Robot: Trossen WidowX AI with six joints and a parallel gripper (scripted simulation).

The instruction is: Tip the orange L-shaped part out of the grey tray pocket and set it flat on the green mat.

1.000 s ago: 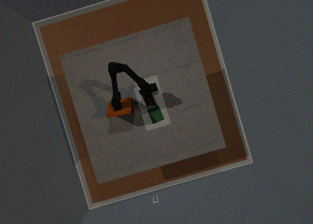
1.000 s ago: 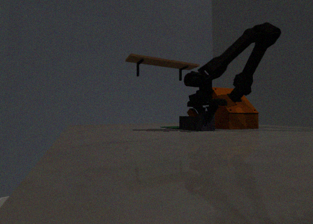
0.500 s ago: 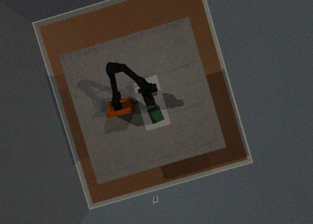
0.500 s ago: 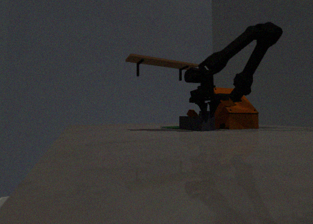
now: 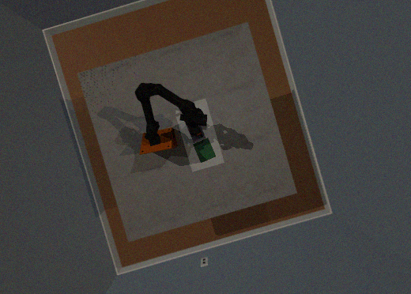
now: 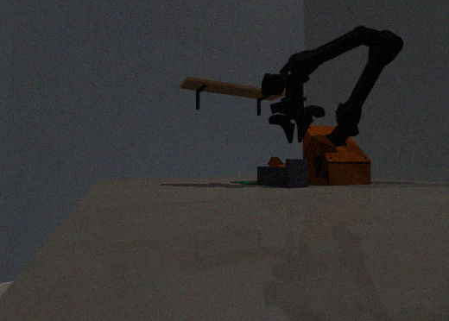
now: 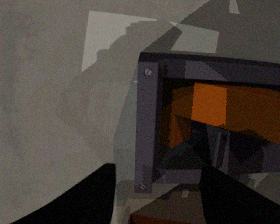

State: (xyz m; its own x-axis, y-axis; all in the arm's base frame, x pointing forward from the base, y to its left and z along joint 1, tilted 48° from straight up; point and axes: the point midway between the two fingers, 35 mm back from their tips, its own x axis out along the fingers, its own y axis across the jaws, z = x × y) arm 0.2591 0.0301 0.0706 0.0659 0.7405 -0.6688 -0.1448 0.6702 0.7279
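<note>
My gripper tip is 40 mm to the left of the orange L-shaped part and 100 mm above it. Round my gripper tip: green mat (30 mm ahead, 220 mm to the right, 160 mm below).
</note>
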